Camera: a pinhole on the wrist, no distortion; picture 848 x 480 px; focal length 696.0 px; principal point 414.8 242.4 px. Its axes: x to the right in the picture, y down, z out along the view. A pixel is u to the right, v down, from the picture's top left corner.
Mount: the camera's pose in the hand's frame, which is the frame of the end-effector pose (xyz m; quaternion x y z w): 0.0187 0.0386 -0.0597 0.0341 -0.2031 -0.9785 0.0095
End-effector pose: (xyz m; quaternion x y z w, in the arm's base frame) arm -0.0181 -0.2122 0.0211 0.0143 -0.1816 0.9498 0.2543
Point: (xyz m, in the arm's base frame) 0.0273 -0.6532 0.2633
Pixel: 699 213
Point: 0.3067 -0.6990 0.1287
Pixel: outside the picture
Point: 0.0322 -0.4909 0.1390
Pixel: 783 227
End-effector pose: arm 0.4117 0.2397 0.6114 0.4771 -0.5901 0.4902 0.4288
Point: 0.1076 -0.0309 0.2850
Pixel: 712 72
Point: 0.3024 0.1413 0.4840
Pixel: 736 223
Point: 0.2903 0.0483 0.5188
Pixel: 514 314
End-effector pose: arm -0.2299 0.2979 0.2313 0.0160 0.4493 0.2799 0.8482
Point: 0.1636 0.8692 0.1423
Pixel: outside the picture
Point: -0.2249 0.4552 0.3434
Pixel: 448 81
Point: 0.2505 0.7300 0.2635
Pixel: outside the picture
